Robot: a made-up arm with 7 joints.
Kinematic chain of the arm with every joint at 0, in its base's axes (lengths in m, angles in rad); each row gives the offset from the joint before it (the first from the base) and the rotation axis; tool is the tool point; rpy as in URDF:
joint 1: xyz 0 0 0.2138 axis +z
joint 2: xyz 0 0 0 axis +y
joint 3: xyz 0 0 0.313 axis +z
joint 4: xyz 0.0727 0 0 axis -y
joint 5: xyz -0.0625 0 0.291 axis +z
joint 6: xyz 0 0 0 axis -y
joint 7: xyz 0.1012 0 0 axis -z
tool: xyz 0 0 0 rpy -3.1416 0 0
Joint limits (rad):
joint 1: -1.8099..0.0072
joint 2: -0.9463..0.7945
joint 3: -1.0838..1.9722
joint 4: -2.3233..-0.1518
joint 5: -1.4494..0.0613
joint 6: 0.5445..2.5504
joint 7: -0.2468..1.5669
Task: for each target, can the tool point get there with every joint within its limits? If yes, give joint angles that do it. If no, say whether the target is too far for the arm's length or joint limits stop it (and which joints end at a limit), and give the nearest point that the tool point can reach.
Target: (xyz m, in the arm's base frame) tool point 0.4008 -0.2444 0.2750
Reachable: yes | joints -1.1063 0.2769 0.5922 -2.1104 -0.6274 1.6065 0.1656
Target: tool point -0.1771 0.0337 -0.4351
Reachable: no: joint limits stop it (at a limit: joint 1, joint 2, joint 4) | nearest point -0.1895 -0.2393 0.0205 | short by 0.531 m
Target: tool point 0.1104 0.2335 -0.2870
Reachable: no: joint limits stop it (at a limit: joint 1, joint 2, joint 4) | nearest point 0.2705 0.1735 0.0303 | short by 0.360 m
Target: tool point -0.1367 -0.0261 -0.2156
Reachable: no: joint limits stop it (at a limit: joint 1, joint 2, joint 4) | nearest point -0.1752 -0.2295 0.0288 | short by 0.320 m
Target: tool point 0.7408 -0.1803 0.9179
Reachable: no: too far | nearest point 0.5141 -0.1251 0.7024 | short by 0.318 m
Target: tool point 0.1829 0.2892 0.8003
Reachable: yes | joints -1.3236 -0.5197 1.3778 -0.5515 -0.5730 0.8182 0.7125
